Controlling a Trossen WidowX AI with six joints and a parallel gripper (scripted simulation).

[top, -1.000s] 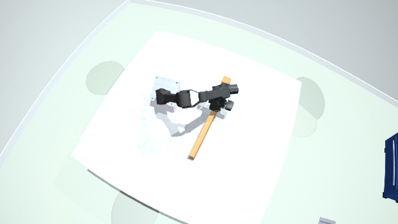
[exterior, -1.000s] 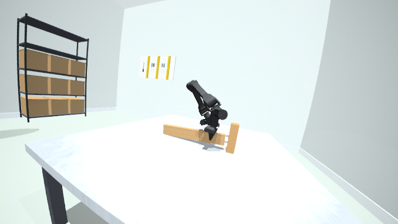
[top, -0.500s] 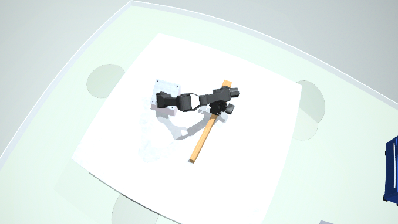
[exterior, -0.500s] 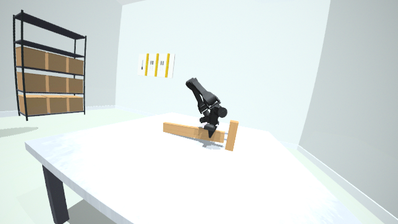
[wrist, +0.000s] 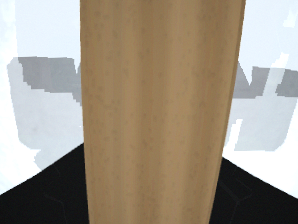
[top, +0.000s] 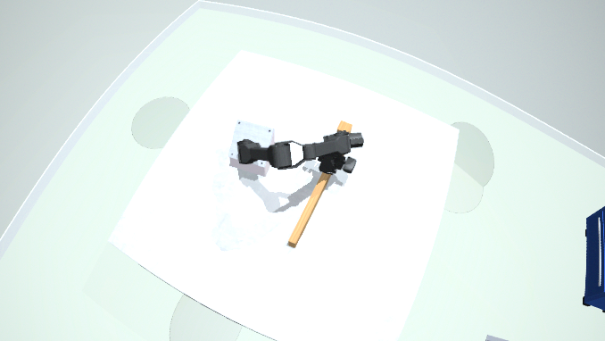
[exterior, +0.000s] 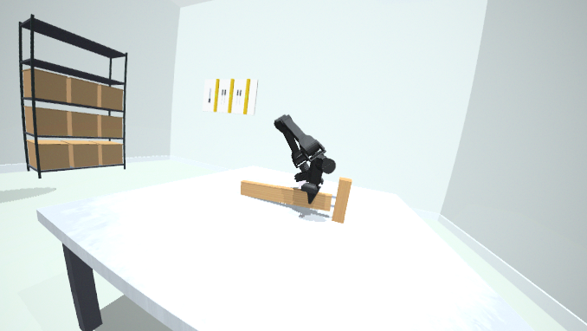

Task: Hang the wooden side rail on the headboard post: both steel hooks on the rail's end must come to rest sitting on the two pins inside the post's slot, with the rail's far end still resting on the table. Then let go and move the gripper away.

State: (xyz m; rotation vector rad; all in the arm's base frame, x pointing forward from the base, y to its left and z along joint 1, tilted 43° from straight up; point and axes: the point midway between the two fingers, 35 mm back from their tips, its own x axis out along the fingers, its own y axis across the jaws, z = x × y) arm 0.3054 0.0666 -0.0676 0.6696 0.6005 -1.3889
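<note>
Right now the wooden headboard post is 13 cm to the left of my gripper tip and 4 cm above it.
</note>
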